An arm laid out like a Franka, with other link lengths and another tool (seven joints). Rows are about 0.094 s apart.
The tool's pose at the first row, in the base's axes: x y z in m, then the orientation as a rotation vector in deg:
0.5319, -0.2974, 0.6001, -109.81, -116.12, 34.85
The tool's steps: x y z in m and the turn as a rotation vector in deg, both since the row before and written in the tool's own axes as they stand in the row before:
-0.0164, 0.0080, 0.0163, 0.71, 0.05, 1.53
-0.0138, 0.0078, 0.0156, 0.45, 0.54, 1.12
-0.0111, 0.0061, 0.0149, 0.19, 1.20, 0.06
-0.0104, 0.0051, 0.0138, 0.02, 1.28, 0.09
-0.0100, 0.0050, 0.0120, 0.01, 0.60, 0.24
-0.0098, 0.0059, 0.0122, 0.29, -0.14, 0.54
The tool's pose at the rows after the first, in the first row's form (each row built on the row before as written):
0.5323, -0.3152, 0.5833, -111.12, -114.31, 35.80
0.5321, -0.3306, 0.5672, -112.07, -112.72, 35.88
0.5303, -0.3432, 0.5524, -111.95, -111.83, 34.75
0.5280, -0.3547, 0.5387, -111.94, -110.98, 33.40
0.5264, -0.3654, 0.5264, -112.15, -110.41, 32.82
0.5253, -0.3759, 0.5134, -112.56, -109.83, 33.37

